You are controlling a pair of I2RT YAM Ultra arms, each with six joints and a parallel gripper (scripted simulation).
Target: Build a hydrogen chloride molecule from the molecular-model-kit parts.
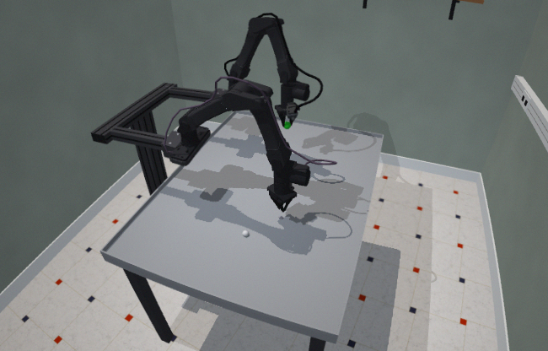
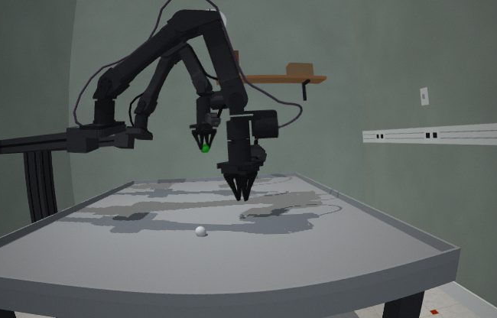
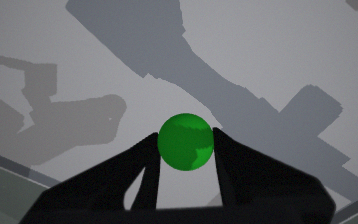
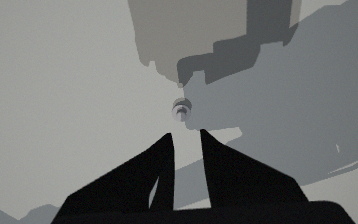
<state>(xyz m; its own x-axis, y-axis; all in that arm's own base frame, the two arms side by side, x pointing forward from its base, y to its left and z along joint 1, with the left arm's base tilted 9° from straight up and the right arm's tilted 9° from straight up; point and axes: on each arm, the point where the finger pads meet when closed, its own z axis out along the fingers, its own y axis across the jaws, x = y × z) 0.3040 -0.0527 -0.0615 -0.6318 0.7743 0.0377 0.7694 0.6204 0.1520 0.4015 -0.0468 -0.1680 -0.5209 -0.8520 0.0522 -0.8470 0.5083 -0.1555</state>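
Right now the grey peg is 50 mm below my right hand. Also, from my right hand: green ball 430 mm to the left, 120 mm above, 90 mm behind; white ball 120 mm to the right, 110 mm behind, 50 mm below.
Right now my left hand is 1 cm above the green ball. Round my left hand: white ball: 55 cm to the right, 17 cm below, 2 cm behind; grey peg: 43 cm to the right, 18 cm below, 9 cm ahead.
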